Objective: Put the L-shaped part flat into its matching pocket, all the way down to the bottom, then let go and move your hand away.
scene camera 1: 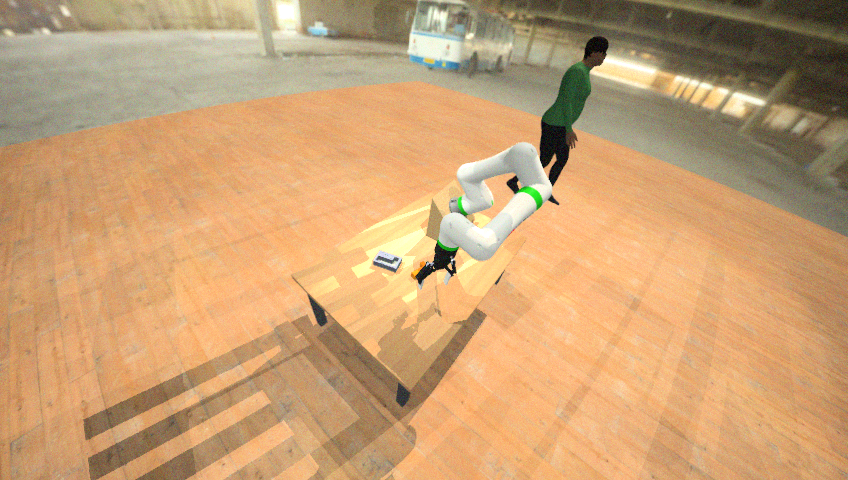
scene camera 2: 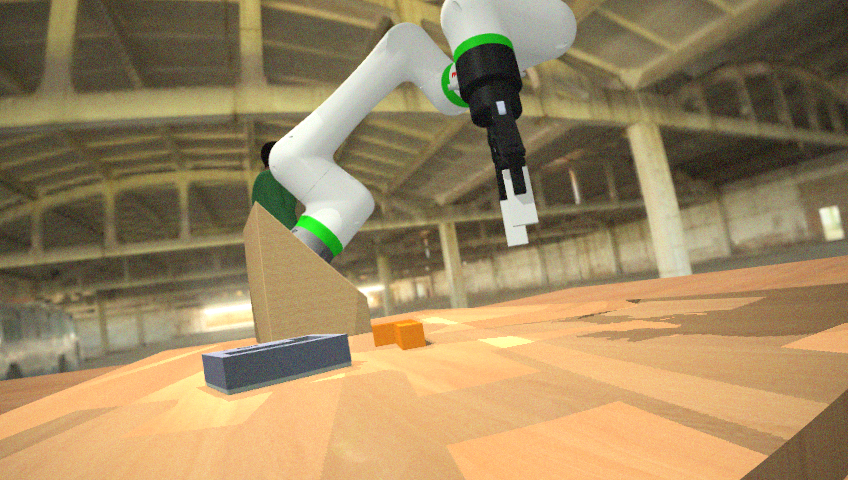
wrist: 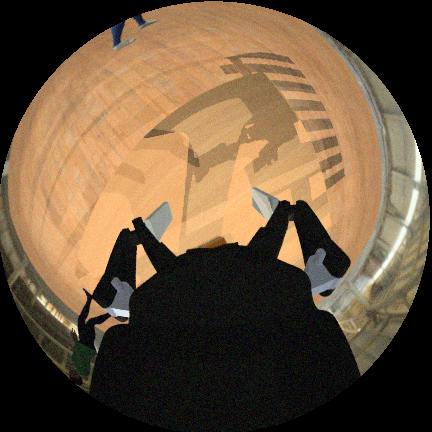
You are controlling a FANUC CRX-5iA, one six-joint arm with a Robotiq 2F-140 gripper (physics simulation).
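Where they show: gripper, fingertip midpoint: (scene camera 1: 432,285) (scene camera 2: 521,235) (wrist: 210,202); arm's base at its link origin: (scene camera 1: 456,208) (scene camera 2: 298,261).
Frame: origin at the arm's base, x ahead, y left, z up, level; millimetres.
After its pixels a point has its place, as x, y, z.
Observation:
The orange L-shaped part (scene camera 1: 417,271) {463, 120, -150} (scene camera 2: 409,334) {496, 114, -162} lies on the table, outside the pocket block; in the wrist view a sliver of the orange part (wrist: 217,243) {476, 135, -165} shows at the edge of the black gripper body. The grey-blue block (scene camera 1: 386,267) {564, -19, -162} (scene camera 2: 276,364) {577, -48, -161} with the pocket in its top stands beside it, to the left in both scene views; it does not show in the wrist view. My gripper (scene camera 1: 434,281) {534, 276, -59} (scene camera 2: 521,223) {534, 276, -59} (wrist: 210,202) {534, 276, -59} is open and empty, pointing down. It hangs high above the table, to the right of the part in both scene views.
The wooden table (scene camera 1: 333,297) {880, -53, -180} (scene camera 2: 505,368) {716, 129, -180} carries an upright tan wedge-shaped panel (scene camera 1: 434,221) {170, -32, -42} (scene camera 2: 309,279) {161, 14, -55} beside the arm's base. A person in green (scene camera 1: 571,95) (scene camera 2: 270,190) (wrist: 82,355) is behind the arm. Blue-clad legs (wrist: 117,37) show at the wrist view's top left.

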